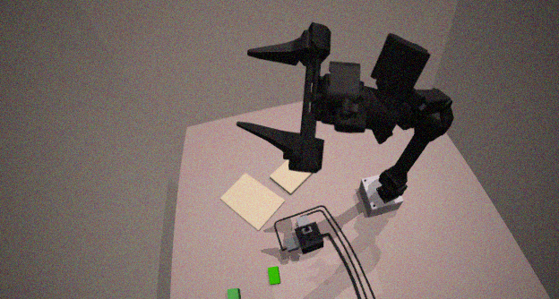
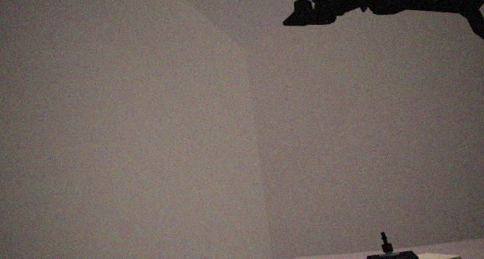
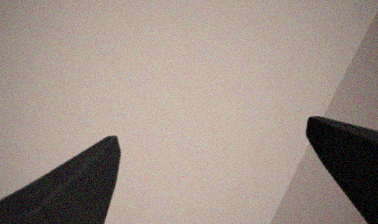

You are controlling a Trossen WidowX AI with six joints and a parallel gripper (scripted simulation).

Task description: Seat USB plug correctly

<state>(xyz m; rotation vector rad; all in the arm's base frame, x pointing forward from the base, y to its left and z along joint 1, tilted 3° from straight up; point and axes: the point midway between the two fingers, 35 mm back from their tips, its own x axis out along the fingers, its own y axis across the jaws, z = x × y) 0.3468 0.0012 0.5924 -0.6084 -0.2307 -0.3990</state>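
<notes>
Right now the USB plug is 5 cm behind my gripper tip, 1 cm to the right of it and 60 cm below it.
</notes>
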